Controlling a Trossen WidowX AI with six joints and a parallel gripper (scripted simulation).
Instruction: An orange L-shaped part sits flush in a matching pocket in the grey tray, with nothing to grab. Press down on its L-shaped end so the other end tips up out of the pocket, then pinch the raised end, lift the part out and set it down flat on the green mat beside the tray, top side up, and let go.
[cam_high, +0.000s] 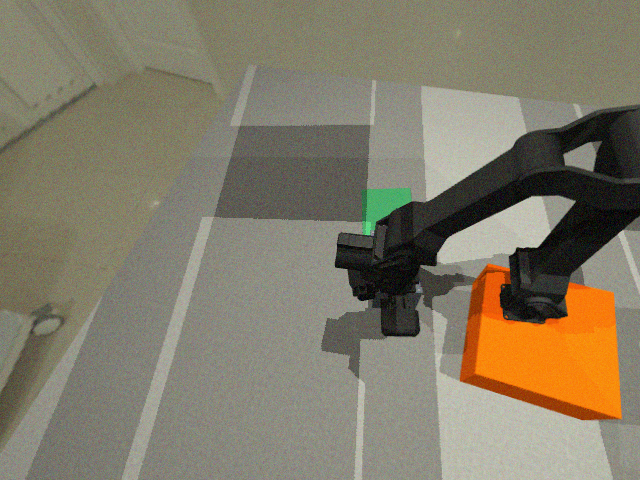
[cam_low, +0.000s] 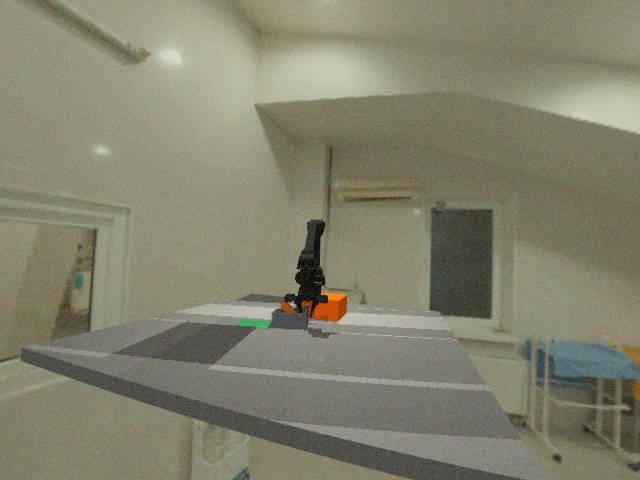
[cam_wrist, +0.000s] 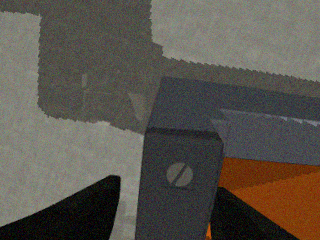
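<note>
Right now the orange L-shaped part is 50 mm to the right of my gripper tip and 10 mm above it. Also, from my gripper tip: green mat: 20 mm ahead, 220 mm to the right, 50 mm below.
</note>
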